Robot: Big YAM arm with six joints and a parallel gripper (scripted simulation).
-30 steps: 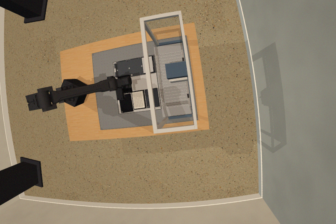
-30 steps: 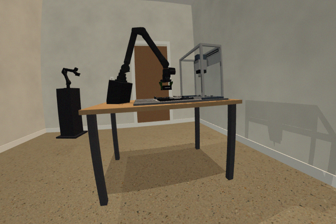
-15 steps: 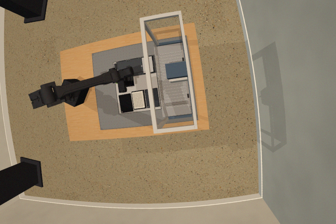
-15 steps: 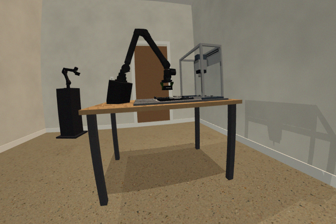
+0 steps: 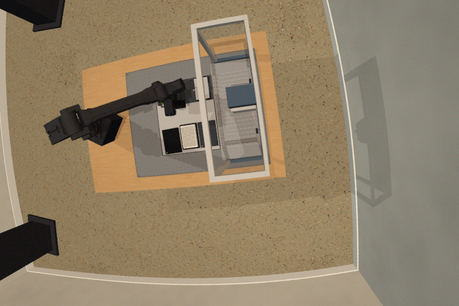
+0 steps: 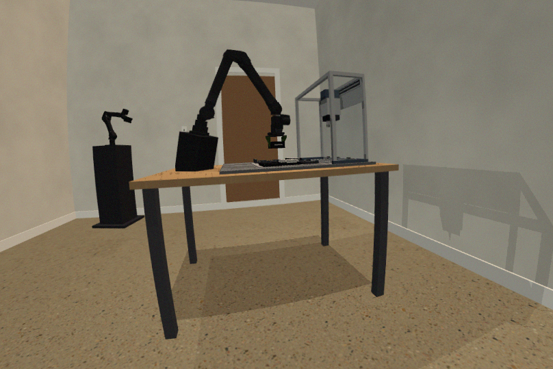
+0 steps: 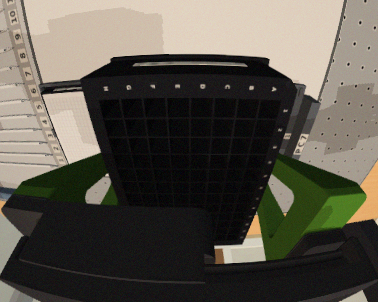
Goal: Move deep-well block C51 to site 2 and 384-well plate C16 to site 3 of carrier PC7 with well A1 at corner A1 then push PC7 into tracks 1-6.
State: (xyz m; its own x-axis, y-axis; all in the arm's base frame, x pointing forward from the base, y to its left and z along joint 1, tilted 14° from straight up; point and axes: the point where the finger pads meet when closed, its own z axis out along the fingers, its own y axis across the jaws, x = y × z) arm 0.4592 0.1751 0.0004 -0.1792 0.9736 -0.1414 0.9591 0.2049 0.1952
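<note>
The dark carrier PC7 is 90 mm below my hand, 40 mm to the left of it and 10 mm ahead of it. The rest, counted from my hand: nest S3: 190 mm to the right, 160 mm ahead, 100 mm below; black nest: 240 mm to the right, 100 mm below, 50 mm behind; white 96-well plate C15: 210 mm to the right, 90 mm below, 50 mm ahead.
</note>
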